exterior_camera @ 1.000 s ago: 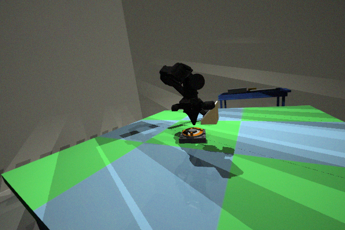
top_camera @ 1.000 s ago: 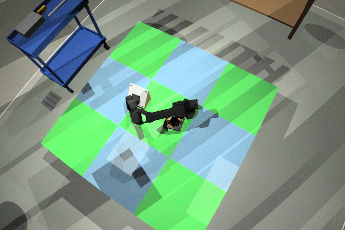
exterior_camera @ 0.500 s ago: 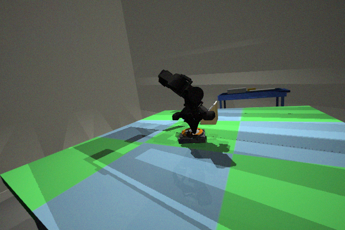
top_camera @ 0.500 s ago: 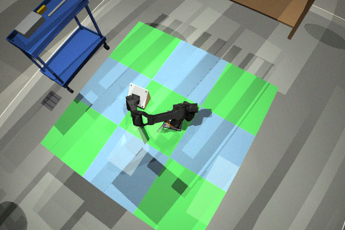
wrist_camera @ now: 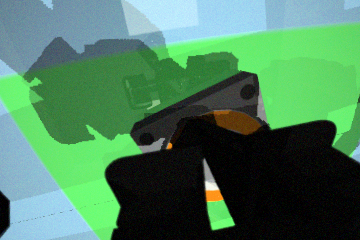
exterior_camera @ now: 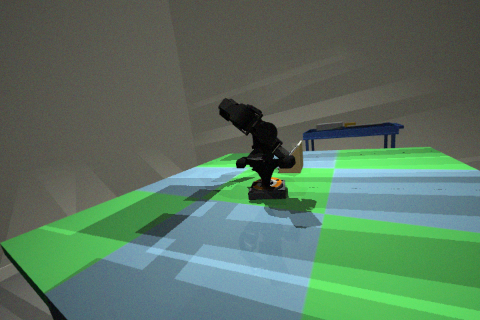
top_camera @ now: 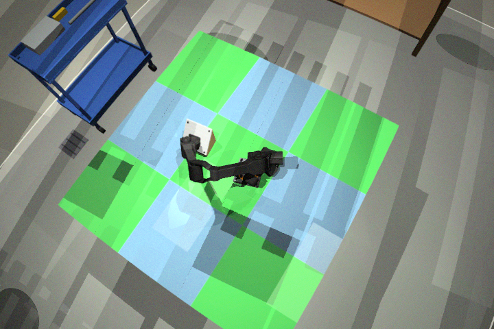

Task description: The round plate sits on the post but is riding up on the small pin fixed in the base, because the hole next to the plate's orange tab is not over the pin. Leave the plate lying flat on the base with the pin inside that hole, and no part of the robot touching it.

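Right now the base is 50 mm behind my gripper tip, 10 mm to the right of it and 20 mm below it.
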